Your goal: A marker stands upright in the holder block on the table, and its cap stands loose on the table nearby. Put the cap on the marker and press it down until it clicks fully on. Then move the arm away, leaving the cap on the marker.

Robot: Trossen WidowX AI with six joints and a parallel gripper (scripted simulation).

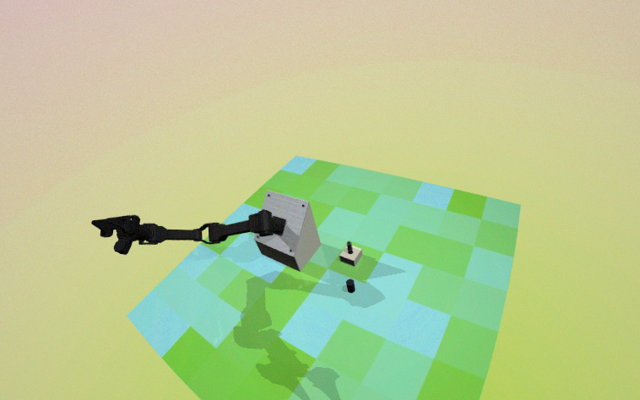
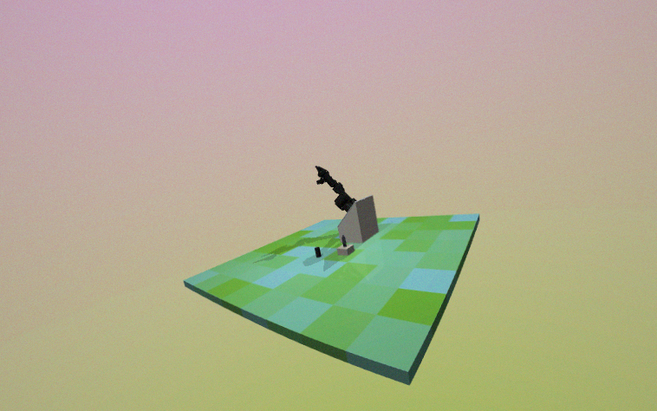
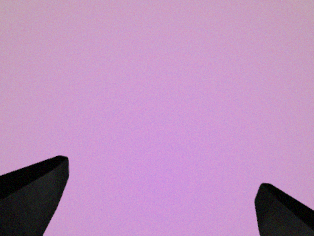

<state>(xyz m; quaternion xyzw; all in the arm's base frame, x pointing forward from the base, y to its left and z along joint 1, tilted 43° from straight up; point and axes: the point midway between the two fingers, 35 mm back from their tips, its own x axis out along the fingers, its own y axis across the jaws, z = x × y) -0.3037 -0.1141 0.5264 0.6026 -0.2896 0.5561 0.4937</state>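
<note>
Now: gripper tip 630 mm short of the black cap, 460 mm above it and 400 mm to the right of it. The rest, counted from my gripper tip: beige holder block: 570 mm ahead, 530 mm to the left, 470 mm below.
</note>
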